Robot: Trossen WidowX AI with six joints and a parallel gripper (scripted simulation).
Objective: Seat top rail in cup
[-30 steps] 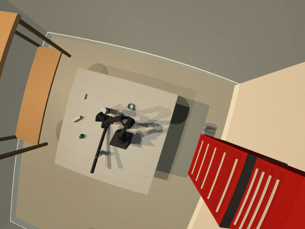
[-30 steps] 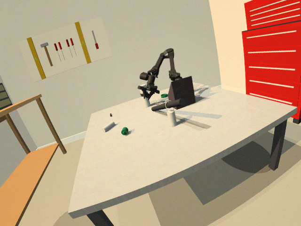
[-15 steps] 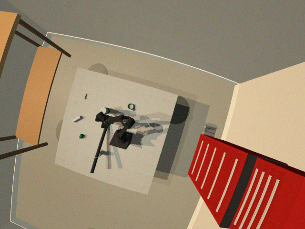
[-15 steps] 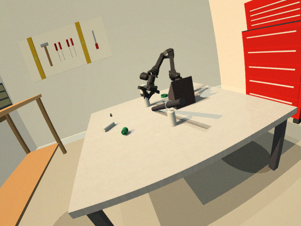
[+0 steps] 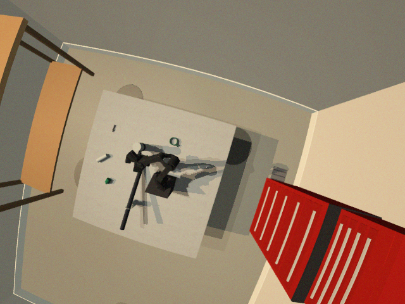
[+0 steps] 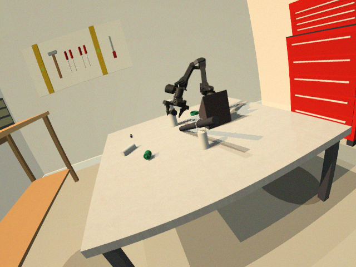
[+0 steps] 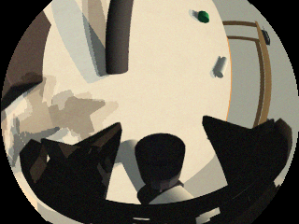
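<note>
My gripper tip is now 10 mm past the dark cup, 40 mm to the left of it and 20 mm below it. Also, from my gripper tip: dark bolt 370 mm ahead, 140 mm to the right, 100 mm below; short white tube 350 mm ahead, 160 mm to the left, 90 mm below; green ring 210 mm behind, 250 mm to the right, 90 mm below.
</note>
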